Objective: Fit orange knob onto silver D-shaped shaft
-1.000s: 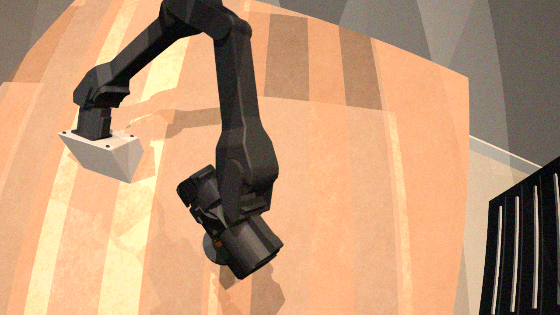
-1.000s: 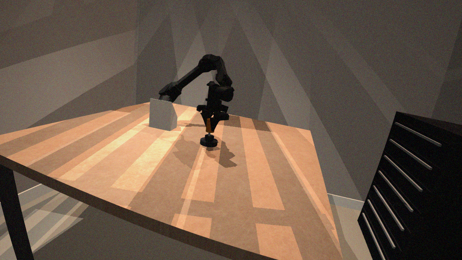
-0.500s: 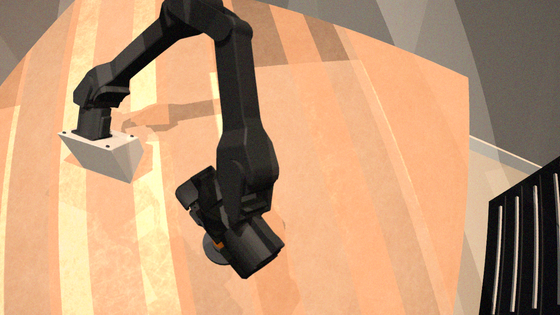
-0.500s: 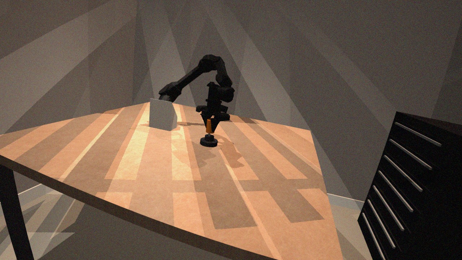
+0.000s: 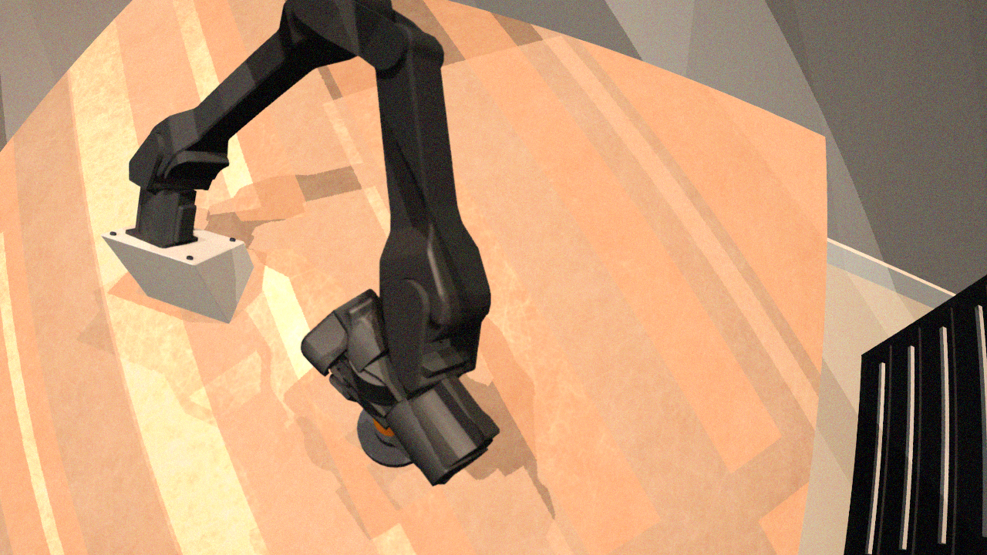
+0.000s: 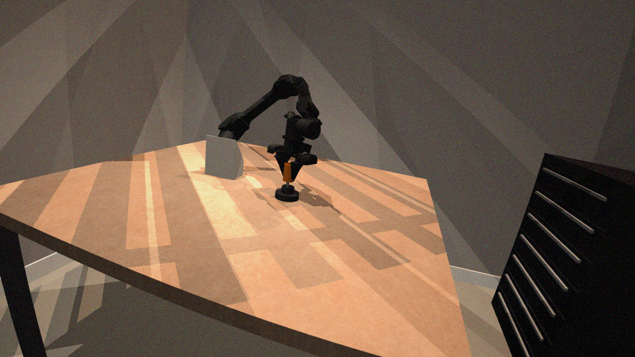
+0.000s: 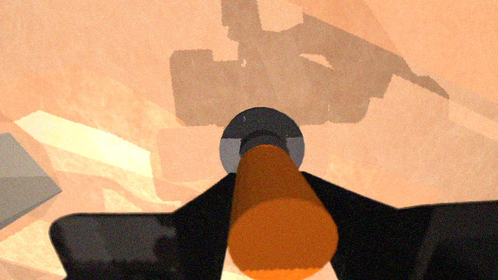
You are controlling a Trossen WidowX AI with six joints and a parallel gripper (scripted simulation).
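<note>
My gripper tip is 30 mm below the orange knob. Also, from my gripper tip: round pedestal 40 mm below.
</note>
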